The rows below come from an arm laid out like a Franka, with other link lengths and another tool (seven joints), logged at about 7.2 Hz.
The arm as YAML. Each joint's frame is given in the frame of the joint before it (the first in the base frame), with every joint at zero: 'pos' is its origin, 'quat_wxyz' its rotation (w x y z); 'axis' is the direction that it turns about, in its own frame. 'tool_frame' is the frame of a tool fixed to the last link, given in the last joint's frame.
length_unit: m
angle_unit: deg
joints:
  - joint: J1
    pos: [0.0, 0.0, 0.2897]
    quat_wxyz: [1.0, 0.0, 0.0, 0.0]
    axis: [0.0, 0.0, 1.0]
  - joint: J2
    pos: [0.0, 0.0, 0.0]
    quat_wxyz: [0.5, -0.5, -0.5, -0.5]
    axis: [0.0, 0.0, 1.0]
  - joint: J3
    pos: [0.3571, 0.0, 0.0]
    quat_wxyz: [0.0, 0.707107, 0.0, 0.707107]
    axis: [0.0, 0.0, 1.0]
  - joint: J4
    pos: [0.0, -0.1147, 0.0]
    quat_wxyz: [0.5, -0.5, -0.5, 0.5]
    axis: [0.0, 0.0, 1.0]
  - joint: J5
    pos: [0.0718, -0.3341, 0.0]
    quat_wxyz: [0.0, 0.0, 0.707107, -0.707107]
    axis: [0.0, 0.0, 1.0]
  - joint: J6
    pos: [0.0, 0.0, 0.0]
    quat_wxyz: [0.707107, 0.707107, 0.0, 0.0]
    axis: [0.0, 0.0, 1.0]
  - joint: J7
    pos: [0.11, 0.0, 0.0]
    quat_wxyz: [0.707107, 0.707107, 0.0, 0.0]
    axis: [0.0, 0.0, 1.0]
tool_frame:
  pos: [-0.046, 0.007, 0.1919]
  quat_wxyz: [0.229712, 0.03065, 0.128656, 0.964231]
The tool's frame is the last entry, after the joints.
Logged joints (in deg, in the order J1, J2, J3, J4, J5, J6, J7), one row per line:
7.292 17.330 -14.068 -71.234 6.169 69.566 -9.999
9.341 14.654 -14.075 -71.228 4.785 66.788 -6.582
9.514 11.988 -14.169 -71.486 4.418 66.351 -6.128
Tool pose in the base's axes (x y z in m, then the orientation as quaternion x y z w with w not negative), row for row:
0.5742 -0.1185 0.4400 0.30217 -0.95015 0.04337 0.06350
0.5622 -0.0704 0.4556 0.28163 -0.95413 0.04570 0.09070
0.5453 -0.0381 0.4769 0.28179 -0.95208 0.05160 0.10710
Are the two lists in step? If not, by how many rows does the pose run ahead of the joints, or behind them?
The pose runs 2 rows behind the joints: the pose in row i belongs to the joints in row i - 2.
